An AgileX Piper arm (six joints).
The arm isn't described. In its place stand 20 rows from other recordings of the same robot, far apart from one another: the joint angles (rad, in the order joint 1, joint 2, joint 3, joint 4, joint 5, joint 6), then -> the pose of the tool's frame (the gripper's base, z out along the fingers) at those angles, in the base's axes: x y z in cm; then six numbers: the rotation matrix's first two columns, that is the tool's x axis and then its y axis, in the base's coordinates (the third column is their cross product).
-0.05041 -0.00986 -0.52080 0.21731 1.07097 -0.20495 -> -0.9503 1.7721 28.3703 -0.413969 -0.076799 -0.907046 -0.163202 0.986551 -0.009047
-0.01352 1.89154 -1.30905 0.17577 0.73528 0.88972 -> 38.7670 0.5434 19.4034 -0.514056 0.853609 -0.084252 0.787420 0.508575 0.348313
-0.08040 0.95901 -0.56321 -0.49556 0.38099 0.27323 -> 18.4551 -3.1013 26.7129 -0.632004 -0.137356 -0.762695 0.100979 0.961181 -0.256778
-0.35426 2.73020 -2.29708 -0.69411 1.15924 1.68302 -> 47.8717 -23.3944 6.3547 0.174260 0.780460 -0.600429 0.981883 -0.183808 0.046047
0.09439 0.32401 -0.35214 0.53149 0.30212 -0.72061 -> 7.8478 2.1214 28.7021 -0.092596 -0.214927 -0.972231 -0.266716 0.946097 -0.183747
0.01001 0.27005 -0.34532 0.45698 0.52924 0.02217 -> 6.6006 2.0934 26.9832 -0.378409 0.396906 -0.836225 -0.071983 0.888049 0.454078
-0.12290 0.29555 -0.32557 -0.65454 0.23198 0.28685 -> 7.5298 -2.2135 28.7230 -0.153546 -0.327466 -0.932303 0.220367 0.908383 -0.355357
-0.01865 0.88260 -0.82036 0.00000 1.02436 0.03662 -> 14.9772 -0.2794 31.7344 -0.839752 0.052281 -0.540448 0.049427 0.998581 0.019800
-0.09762 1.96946 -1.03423 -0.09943 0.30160 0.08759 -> 36.2868 -3.8232 11.1792 -0.908478 0.081557 -0.409898 0.102757 0.994256 -0.029919
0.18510 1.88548 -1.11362 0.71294 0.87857 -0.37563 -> 32.9445 10.8302 16.0255 -0.994020 -0.073355 -0.080892 -0.104611 0.852151 0.512733
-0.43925 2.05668 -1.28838 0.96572 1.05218 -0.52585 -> 37.2844 -10.3366 15.0552 -0.873879 0.484717 -0.037204 0.314435 0.621930 0.717171
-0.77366 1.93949 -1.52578 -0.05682 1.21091 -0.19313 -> 27.2343 -27.2784 22.2086 -0.846651 0.531698 -0.021901 0.531992 0.844685 -0.059091
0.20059 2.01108 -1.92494 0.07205 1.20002 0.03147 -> 42.9061 9.3469 29.9701 -0.923979 -0.129238 -0.359946 -0.169817 0.981944 0.083355
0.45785 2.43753 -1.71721 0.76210 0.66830 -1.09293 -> 42.1296 25.1007 7.0591 -0.496264 -0.682821 -0.536170 -0.856715 0.485165 0.175085
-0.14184 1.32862 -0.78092 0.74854 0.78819 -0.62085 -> 24.4429 0.9456 24.3817 -0.875598 0.088784 -0.474810 -0.130787 0.902672 0.409974
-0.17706 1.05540 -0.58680 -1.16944 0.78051 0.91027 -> 17.2738 -9.0788 26.7536 -0.739511 0.038043 -0.672069 0.514234 0.676197 -0.527561
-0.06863 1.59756 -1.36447 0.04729 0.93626 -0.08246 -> 33.9609 -1.9871 30.9298 -0.882091 0.006158 -0.471038 0.002710 0.999964 0.008000
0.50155 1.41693 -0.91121 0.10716 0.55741 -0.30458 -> 24.6574 14.1072 25.1049 -0.600839 -0.570754 -0.559671 -0.650019 0.756355 -0.073500
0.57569 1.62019 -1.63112 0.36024 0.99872 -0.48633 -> 28.3890 21.6405 38.3168 -0.423868 -0.595404 -0.682518 -0.833148 0.551878 0.035976
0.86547 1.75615 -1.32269 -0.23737 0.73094 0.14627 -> 25.5294 27.7804 25.0493 -0.543779 -0.687324 -0.481550 -0.720221 0.676745 -0.152636
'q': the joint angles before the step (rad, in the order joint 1, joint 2, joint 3, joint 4, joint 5, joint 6). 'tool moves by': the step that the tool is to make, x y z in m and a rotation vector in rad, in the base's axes. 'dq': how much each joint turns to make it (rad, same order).
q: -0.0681, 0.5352, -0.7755, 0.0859, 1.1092, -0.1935
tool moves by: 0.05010, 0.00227, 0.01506, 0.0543, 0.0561, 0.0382
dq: -0.0001, 0.2208, -0.1092, 0.0744, -0.0487, -0.0335
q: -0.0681, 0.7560, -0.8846, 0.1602, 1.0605, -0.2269
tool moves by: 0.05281, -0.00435, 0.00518, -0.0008, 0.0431, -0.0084
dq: 0.0000, 0.2074, -0.1074, -0.0042, -0.0575, -0.0016
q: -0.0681, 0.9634, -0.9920, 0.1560, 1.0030, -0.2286
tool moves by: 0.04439, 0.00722, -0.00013, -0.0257, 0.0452, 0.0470
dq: 0.0586, 0.1707, -0.1075, -0.0325, -0.0201, 0.0078
